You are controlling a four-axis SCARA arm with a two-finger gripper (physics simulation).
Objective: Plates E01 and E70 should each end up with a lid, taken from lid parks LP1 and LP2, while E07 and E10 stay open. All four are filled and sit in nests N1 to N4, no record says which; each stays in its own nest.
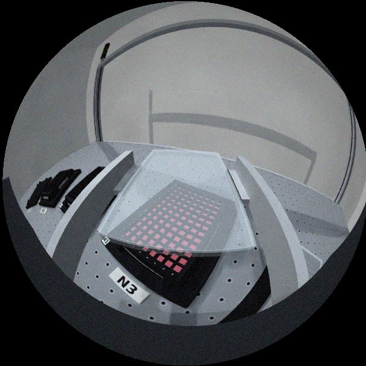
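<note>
My gripper point(183, 160) is shut on a clear lid point(182, 162), held level by its two sides above nest N3. Below the lid, partly seen through it, a black plate point(177, 268) with rows of pink-filled wells sits turned at an angle by the white N3 label point(128, 285). The lid is apart from the plate, and the plate's near end shows past the lid's front edge. A small A1 tag point(105, 241) shows at the plate's left corner. No plate name such as E01 or E70 can be read.
Several black holders point(60, 187) with small labels stand at the far left, partly behind the left finger. A black object point(250, 299) and a clear edge point(314, 257) show near the right finger. The perforated deck point(230, 280) ends before a grey wall point(225, 75).
</note>
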